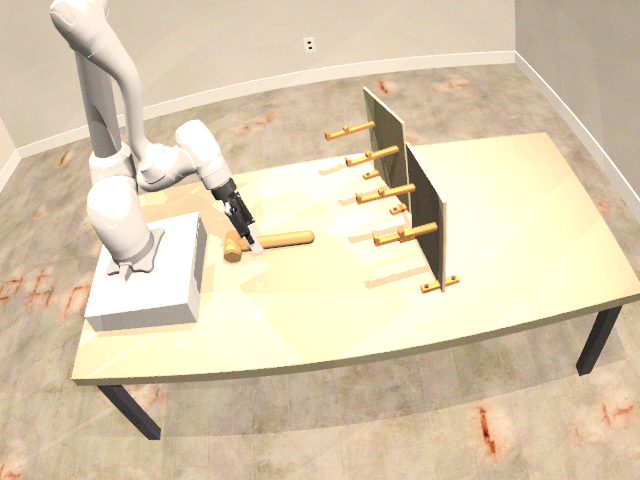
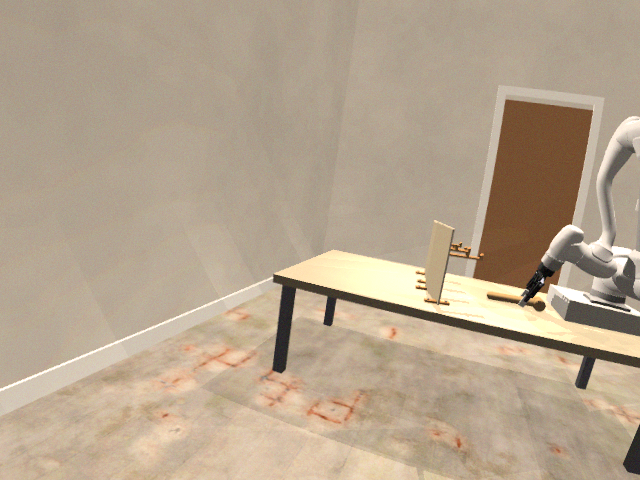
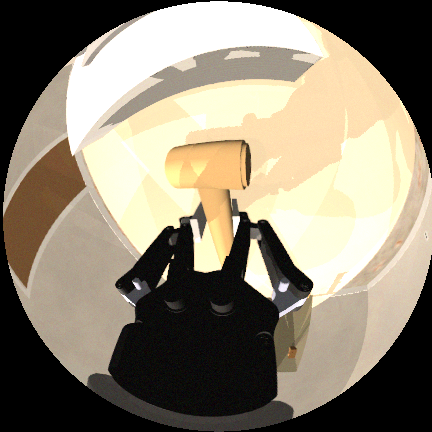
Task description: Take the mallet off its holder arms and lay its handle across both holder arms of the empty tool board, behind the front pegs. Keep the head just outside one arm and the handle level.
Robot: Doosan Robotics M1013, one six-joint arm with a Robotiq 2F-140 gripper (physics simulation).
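Frame: origin at the arm's base, x ahead, y left, z up, level; centimetres.
Where they show: gripper, between the fingertips: [image 1: 260, 247] [image 2: 520, 303] [image 3: 218, 208]; arm's base, origin of its link: [image 1: 136, 253] [image 2: 605, 303].
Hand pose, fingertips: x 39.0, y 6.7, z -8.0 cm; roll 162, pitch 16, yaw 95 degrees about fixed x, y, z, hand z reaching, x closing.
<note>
Each offset is from my fingertips to the centre of the thing. "*": to the spot under its first point. Level surfaces: height alone.
The wooden mallet @[dx +2.9, dy +0.8, dz +1.3 cm] [image 1: 289, 239] [image 2: 501, 296] [image 3: 207, 165] lies on the table beside the robot's base, its head toward the base and its handle toward the tool boards. My gripper [image 1: 254, 244] [image 2: 523, 298] [image 3: 218, 208] points down at the table and is shut on the handle near the head, one finger on each side. Two upright tool boards, a far one @[dx +35.3, dy +21.3, dz +15.5 cm] [image 1: 386, 139] and a near one @[dx +44.0, dy -10.1, dz +14.7 cm] [image 1: 426, 211], stand in a row. Each has two bare holder arms with pegs: the far pair [image 1: 351, 130] [image 1: 373, 155] and the near pair [image 1: 385, 192] [image 1: 413, 232].
The boards have small wooden feet @[* dx +49.5, dy -19.4, dz +0.1 cm] [image 1: 431, 285] on the table @[dz -1.1 cm] [image 1: 310, 310] [image 2: 361, 284]. The white base block [image 1: 149, 289] [image 2: 584, 315] stands close behind the mallet's head. The holder arms stick out from the boards toward the robot, above the table.
</note>
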